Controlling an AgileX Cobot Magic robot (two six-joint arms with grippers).
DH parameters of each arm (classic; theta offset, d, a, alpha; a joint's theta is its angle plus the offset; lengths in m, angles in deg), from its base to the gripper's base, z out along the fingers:
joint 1: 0 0.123 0 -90
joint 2: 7.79 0 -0.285 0
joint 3: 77.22 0 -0.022 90
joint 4: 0 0.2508 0 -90
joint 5: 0 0 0.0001 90
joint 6: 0 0.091 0 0
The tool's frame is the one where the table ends.
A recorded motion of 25 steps. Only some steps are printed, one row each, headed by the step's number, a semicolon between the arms.
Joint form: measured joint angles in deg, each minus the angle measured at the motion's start. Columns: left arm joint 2, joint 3, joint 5, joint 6, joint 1, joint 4; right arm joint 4, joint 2, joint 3, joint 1, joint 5, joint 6.
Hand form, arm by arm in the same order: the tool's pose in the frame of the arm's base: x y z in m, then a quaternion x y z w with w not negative. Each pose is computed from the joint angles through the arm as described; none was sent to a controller.
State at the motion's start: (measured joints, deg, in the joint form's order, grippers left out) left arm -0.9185 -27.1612 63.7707 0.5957 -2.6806 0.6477; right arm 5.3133 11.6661 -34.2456 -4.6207 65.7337 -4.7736
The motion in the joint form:
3: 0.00 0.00 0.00 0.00 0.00 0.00; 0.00 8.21 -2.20 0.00 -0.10 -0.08
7: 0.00 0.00 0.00 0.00 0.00 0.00; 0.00 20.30 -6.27 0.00 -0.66 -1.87
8: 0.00 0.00 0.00 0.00 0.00 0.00; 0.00 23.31 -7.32 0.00 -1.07 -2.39
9: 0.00 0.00 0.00 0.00 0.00 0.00; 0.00 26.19 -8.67 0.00 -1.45 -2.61
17: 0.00 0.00 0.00 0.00 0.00 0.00; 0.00 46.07 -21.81 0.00 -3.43 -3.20
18: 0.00 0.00 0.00 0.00 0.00 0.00; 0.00 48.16 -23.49 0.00 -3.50 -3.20
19: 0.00 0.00 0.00 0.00 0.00 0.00; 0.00 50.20 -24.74 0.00 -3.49 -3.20
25: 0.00 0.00 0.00 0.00 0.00 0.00; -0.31 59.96 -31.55 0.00 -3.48 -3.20
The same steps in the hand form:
3: -0.0065 0.0012 0.2658 0.02451 0.86871 -0.00336 0.49471; 0.0384 0.0046 0.3049 -0.00073 0.91977 0.01399 0.39221
7: -0.0065 0.0012 0.2658 0.02451 0.86871 -0.00336 0.49471; 0.0764 0.0015 0.3144 -0.01205 0.94311 0.01361 0.33199
8: -0.0065 0.0012 0.2658 0.02451 0.86871 -0.00336 0.49471; 0.0869 0.0006 0.3159 -0.01548 0.94743 0.01331 0.31932
9: -0.0065 0.0012 0.2658 0.02451 0.86871 -0.00336 0.49471; 0.0972 -0.0002 0.3187 -0.01660 0.95054 0.01359 0.30986
17: -0.0065 0.0012 0.2658 0.02451 0.86871 -0.00336 0.49471; 0.1778 -0.0069 0.3411 -0.01838 0.96246 0.01575 0.27036
18: -0.0065 0.0012 0.2658 0.02451 0.86871 -0.00336 0.49471; 0.1871 -0.0076 0.3432 -0.01821 0.96325 0.01602 0.26751
19: -0.0065 0.0012 0.2658 0.02451 0.86871 -0.00336 0.49471; 0.1959 -0.0083 0.3428 -0.01795 0.96508 0.01669 0.26081
25: -0.0065 0.0012 0.2658 0.02451 0.86871 -0.00336 0.49471; 0.2396 -0.0123 0.3406 -0.01765 0.97153 0.01655 0.23566

